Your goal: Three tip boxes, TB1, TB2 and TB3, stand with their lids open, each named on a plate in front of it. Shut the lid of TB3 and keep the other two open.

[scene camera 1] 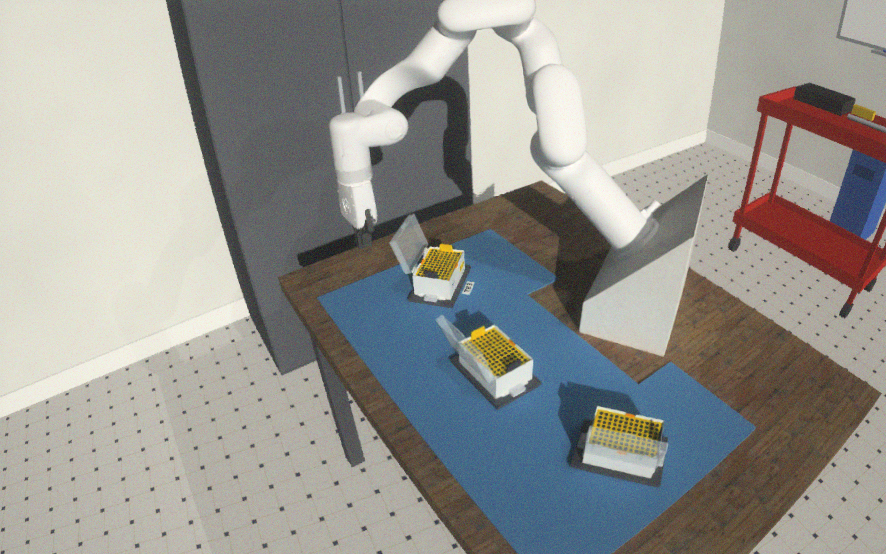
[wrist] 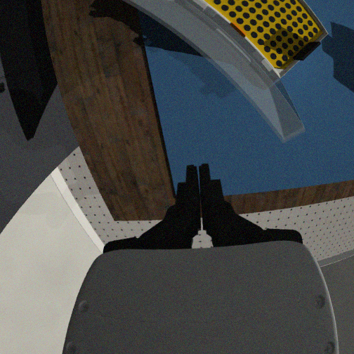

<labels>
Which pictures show my gripper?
Scene camera 1 and the wrist view: all of them.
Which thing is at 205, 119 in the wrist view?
A blue mat.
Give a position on a clear lid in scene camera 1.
466, 349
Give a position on a clear lid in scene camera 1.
409, 243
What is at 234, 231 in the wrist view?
My gripper.
</labels>
